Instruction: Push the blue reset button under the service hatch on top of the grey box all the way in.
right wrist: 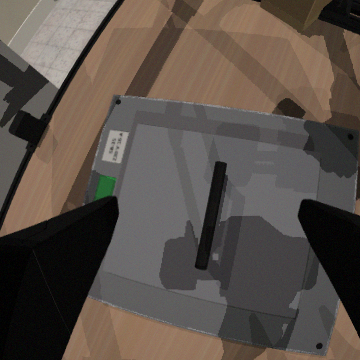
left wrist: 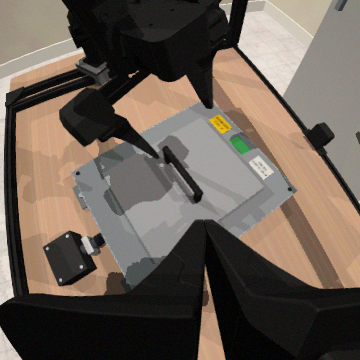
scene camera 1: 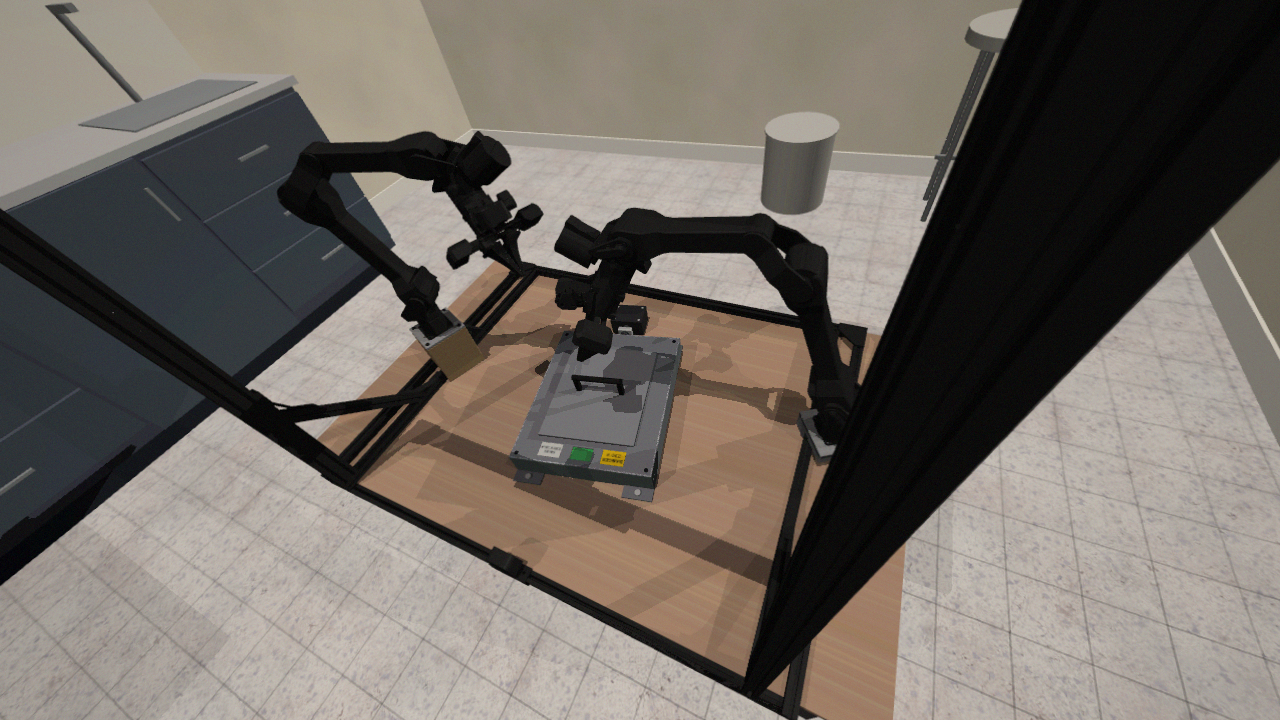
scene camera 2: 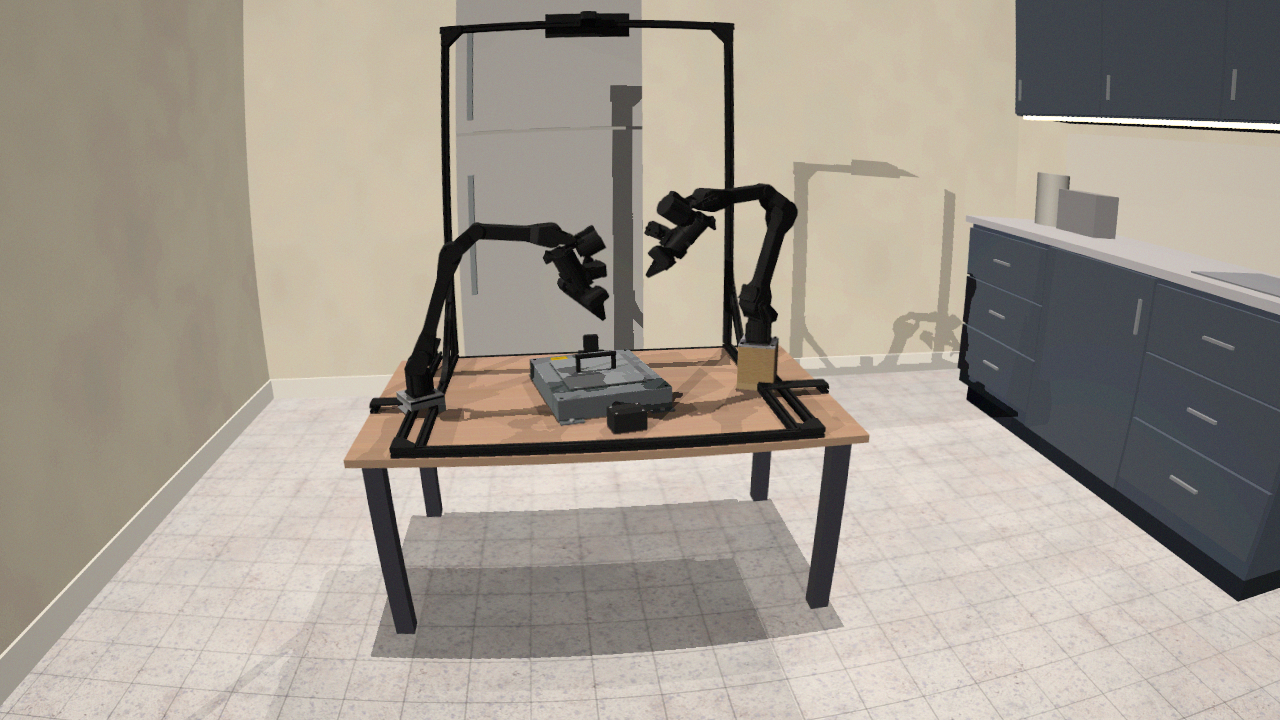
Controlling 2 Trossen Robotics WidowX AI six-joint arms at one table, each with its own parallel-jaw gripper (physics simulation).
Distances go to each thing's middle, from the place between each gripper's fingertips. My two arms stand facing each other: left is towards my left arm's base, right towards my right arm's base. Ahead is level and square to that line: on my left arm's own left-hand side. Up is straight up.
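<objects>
The service hatch [scene camera 1: 601,399] is 24 cm below my left hand, and it's also 13 cm to the right of that hand and 5 cm behind it.
As for my right hand, the service hatch is 130 mm below it.
</objects>
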